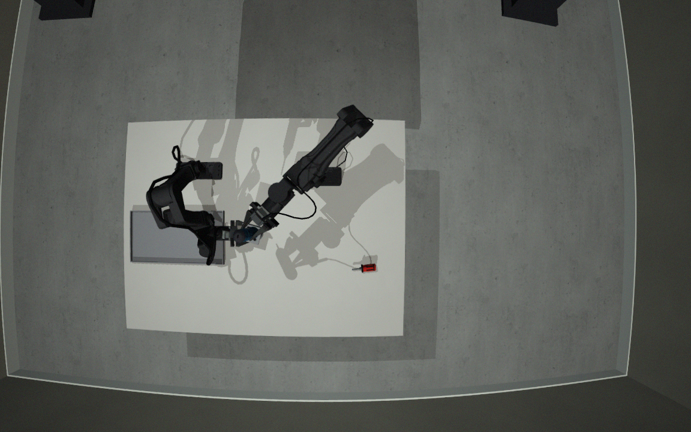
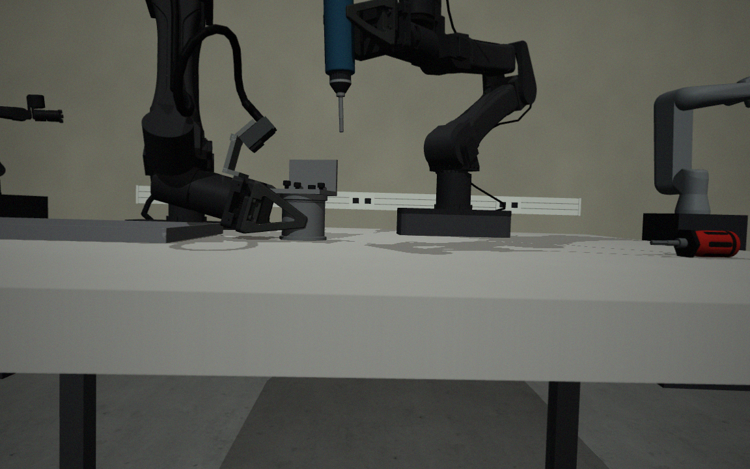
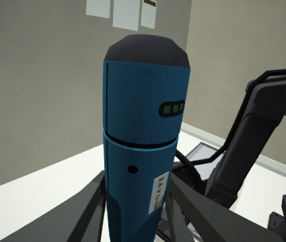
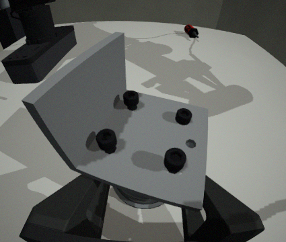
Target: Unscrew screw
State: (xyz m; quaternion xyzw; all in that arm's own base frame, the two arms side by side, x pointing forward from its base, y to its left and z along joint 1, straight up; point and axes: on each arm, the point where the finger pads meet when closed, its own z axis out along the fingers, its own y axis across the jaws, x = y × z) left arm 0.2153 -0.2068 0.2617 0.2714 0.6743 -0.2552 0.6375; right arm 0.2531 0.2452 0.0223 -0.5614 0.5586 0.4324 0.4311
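The joint module is right at my right hand. From my right hand the other things lie so: flat grey plate 340 mm to the right, 40 mm ahead, 20 mm below; grey l-shaped bracket 50 mm above; screwdriver bit 140 mm above, 50 mm to the left, 20 mm behind.
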